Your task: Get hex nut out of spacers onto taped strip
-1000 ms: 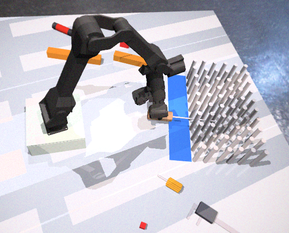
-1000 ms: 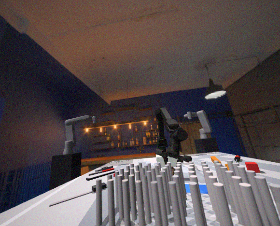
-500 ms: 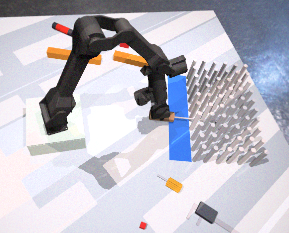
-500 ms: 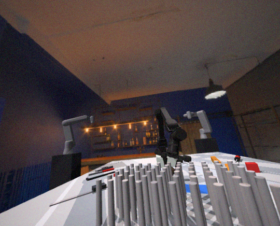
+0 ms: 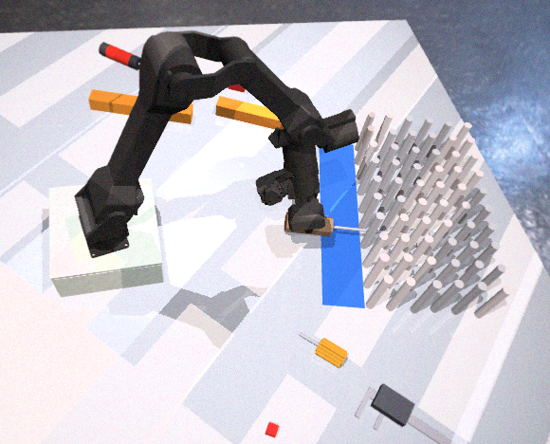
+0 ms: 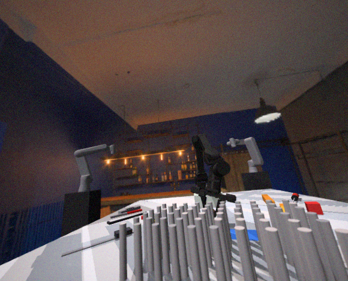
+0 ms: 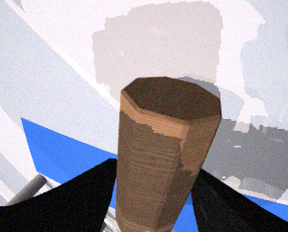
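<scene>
Right now my gripper tip is 90 mm short of the blue taped strip, 20 mm to the right of it and 30 mm above it. From my gripper tip the other things lie so: yellow-handled tool: 70 mm behind, 230 mm to the right, 20 mm below; wooden-handled tool: 100 mm ahead, 50 mm to the right; hex nut: 210 mm ahead, 100 mm to the right, 30 mm below.
</scene>
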